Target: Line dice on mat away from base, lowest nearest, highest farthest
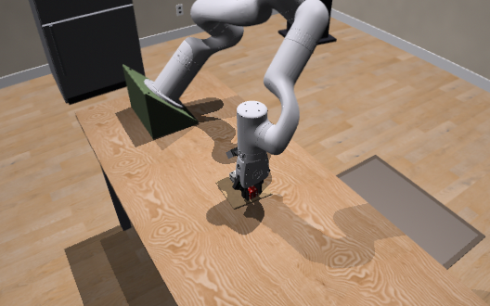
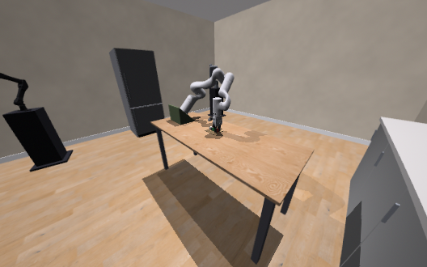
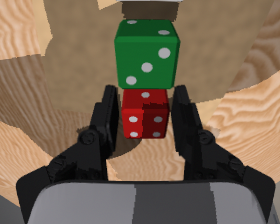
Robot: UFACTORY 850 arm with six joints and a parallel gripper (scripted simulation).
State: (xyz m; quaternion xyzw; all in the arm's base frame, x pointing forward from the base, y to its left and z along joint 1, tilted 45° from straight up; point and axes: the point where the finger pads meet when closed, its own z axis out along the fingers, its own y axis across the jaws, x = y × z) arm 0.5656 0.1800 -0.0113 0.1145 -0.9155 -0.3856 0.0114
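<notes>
Now: the red die 10 mm below my hand. The rest, counted from my hand: green die: 40 mm behind, 10 mm to the right, 10 mm below; then tan mat: 40 mm behind, 10 mm to the right, 20 mm below; then white die: 90 mm behind, 20 mm to the right, 10 mm below.
</notes>
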